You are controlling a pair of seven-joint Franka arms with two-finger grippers.
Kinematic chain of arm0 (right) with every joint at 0, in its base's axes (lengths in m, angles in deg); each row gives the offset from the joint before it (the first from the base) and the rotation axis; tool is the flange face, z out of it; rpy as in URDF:
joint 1: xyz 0 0 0.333 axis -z
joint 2: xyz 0 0 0 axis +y
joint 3: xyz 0 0 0.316 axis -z
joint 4: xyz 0.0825 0 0 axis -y
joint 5: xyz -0.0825 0 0.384 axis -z
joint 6: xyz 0 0 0 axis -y
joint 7: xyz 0.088 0 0 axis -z
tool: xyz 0 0 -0.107 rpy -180 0 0
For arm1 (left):
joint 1: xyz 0 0 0.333 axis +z
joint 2: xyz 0 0 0 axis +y
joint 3: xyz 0 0 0.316 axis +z
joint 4: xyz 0.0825 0 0 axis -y
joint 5: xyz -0.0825 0 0.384 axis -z
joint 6: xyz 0 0 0 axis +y
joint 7: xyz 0.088 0 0 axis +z
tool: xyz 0 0 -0.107 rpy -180 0 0
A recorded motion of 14 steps. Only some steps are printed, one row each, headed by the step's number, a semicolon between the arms.
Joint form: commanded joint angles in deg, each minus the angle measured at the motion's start. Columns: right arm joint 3, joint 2, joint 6, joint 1, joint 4, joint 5, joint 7; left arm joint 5, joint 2, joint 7, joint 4, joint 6, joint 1, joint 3.
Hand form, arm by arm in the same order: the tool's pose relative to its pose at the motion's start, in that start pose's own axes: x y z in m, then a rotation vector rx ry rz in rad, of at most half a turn. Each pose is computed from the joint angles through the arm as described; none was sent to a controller.
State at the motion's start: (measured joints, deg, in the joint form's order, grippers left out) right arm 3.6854 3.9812 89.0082 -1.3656 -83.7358 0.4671 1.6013; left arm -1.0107 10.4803 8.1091 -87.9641 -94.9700 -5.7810 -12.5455
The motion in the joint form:
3: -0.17 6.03 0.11 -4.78 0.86 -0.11 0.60; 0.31 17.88 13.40 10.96 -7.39 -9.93 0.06
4: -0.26 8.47 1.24 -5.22 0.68 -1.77 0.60; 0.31 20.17 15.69 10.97 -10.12 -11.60 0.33
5: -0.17 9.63 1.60 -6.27 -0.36 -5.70 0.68; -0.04 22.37 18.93 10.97 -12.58 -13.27 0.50
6: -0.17 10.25 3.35 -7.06 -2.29 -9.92 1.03; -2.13 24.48 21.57 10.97 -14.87 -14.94 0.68
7: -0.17 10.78 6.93 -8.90 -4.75 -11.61 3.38; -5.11 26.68 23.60 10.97 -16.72 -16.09 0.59
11: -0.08 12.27 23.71 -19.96 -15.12 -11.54 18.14; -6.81 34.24 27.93 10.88 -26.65 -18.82 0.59
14: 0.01 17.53 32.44 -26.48 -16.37 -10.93 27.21; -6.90 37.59 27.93 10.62 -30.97 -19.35 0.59
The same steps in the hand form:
3: 0.0243 -0.0555 0.0547 -0.0090 -0.0865 -0.0773; 0.0700 0.1105 0.0973 -0.0607 -0.0103 -0.0799
4: 0.0345 -0.0665 0.0807 0.0153 -0.1144 -0.0853; 0.0756 0.1289 0.1211 -0.0669 -0.0069 -0.0986
5: 0.0351 -0.0849 0.1007 0.0783 -0.1523 -0.0947; 0.0789 0.1478 0.1447 -0.0668 -0.0052 -0.1305
6: 0.0347 -0.1011 0.1198 0.1476 -0.1738 -0.0900; 0.0811 0.1646 0.1679 -0.0400 0.0083 -0.1416
7: 0.0339 -0.1234 0.1404 0.1701 -0.1720 -0.0667; 0.0830 0.1769 0.1927 -0.0009 0.0210 -0.1393
11: 0.0041 -0.2343 0.2170 0.1459 -0.1174 0.0440; 0.0891 0.2135 0.2742 -0.0230 0.0564 -0.1569
14: -0.0123 -0.3033 0.2722 0.1262 -0.0877 0.1048; 0.0899 0.2212 0.3124 -0.0400 0.0618 -0.1481

